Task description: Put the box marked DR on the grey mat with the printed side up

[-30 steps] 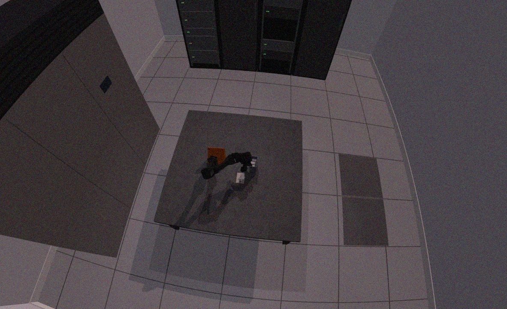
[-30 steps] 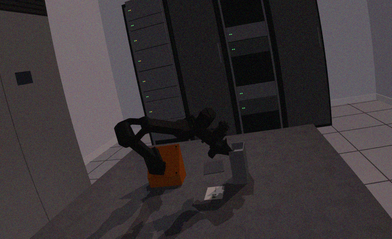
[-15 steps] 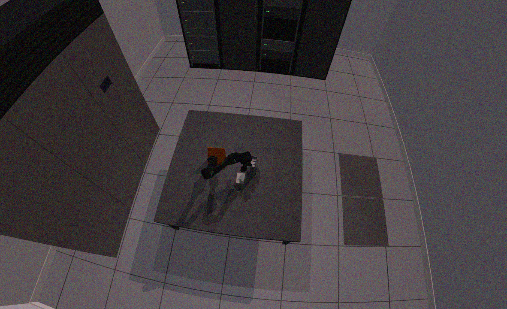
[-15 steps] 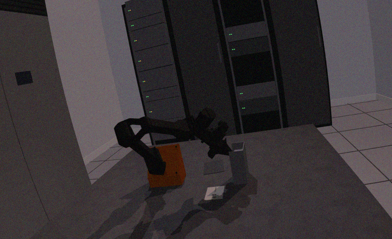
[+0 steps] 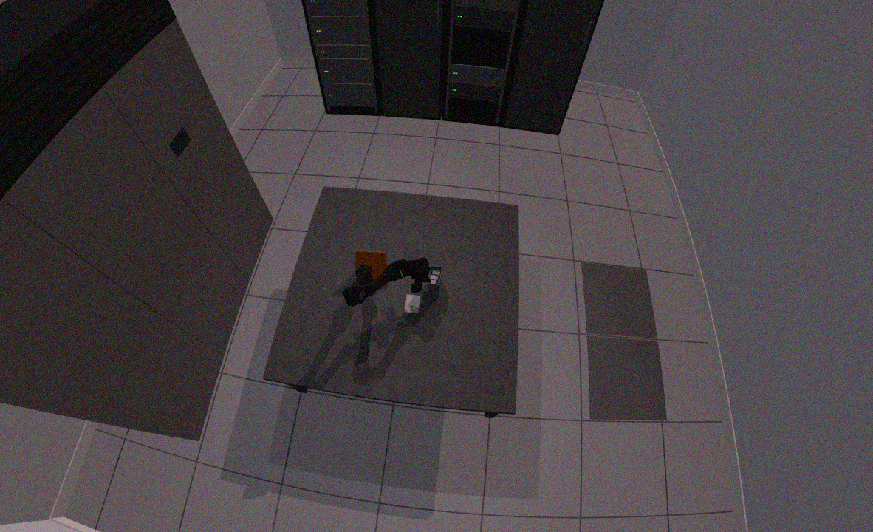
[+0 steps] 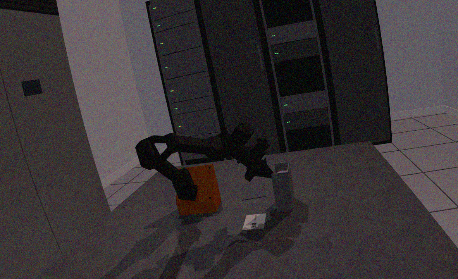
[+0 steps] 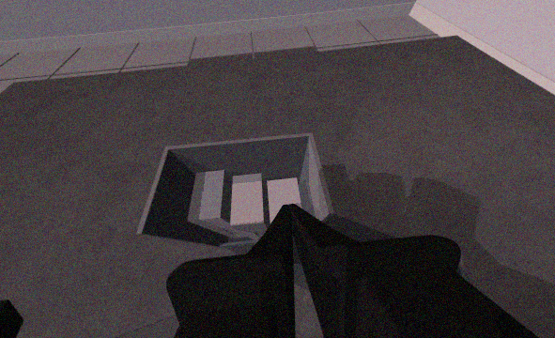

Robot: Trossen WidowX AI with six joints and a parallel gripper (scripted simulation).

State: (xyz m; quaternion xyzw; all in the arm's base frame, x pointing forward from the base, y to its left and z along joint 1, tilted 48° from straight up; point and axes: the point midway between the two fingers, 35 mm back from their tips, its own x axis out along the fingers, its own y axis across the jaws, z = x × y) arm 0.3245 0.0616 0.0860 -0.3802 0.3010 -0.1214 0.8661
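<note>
The white box is 10 mm ahead of my gripper tip, 10 mm to the left of it and 60 mm below it. The rest, counted from my gripper tip: grey mat (140 mm behind, 180 mm to the left, 130 mm below).
</note>
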